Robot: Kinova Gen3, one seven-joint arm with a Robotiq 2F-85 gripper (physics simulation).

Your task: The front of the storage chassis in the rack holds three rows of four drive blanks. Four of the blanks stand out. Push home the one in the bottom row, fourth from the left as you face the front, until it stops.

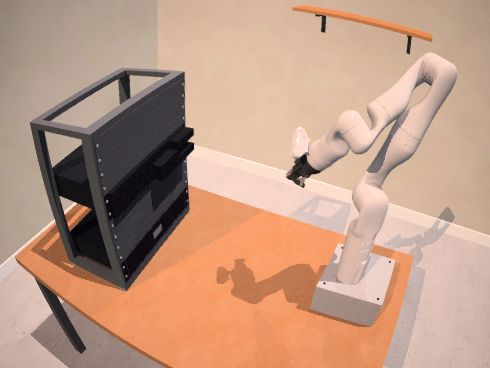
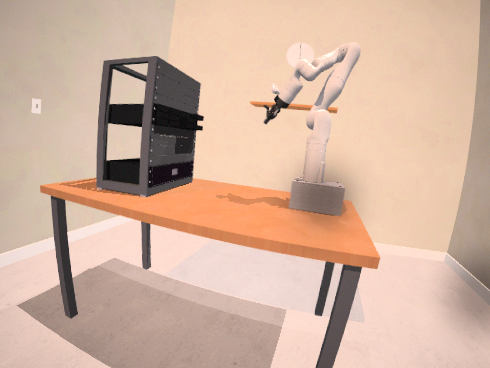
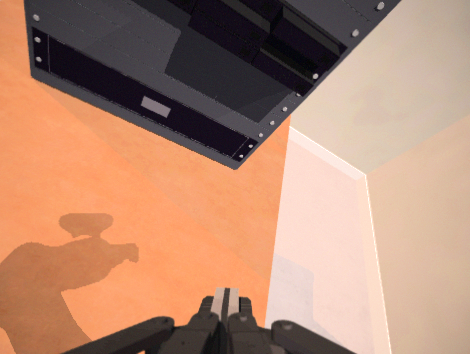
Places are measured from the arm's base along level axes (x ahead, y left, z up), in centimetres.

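Pixels of known places: gripper, fingertip midpoint: [image 1: 288,176] [image 2: 264,123] [image 3: 227,304]; arm's base, link origin: [image 1: 349,274] [image 2: 312,181].
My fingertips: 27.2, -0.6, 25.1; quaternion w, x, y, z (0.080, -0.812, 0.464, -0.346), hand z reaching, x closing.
Ahead of a thing's pixels: the offset from my fingertips to its top centre, as dx, dy, dz. "spot": to the spot under its first point. Level surfaces: height alone.
The storage chassis @(spot: +31.3, +37.4, -1.3) [image 1: 122,197] [image 2: 167,120] is a black band across the rack's front. The bottom-row, fourth blank @(+43.2, +5.4, -3.0) [image 1: 186,151] [image 2: 198,128] [image 3: 281,75] stands out at the right end, below another blank @(+43.2, +5.4, +2.7) [image 1: 185,134] [image 2: 199,118] [image 3: 312,42] that also stands out. A further blank @(+40.1, +16.0, -0.2) [image 1: 162,169] [image 3: 230,30] stands out to their left; the row divisions there are too dark to tell. My gripper [image 1: 295,181] [image 2: 267,121] [image 3: 227,304] is shut and empty, in the air well away from the rack's front, between the rack and the arm's base.
The grey rack [image 1: 107,210] [image 2: 147,100] [image 3: 135,118] stands on the orange table @(dz -37.0) [image 1: 200,320] [image 2: 225,220] [image 3: 175,260]. A lower black panel @(+38.2, +21.2, -23.8) [image 1: 172,215] [image 2: 185,171] [image 3: 200,127] carries a light label. An orange wall shelf [image 1: 360,21] [image 2: 300,107] is behind the arm.
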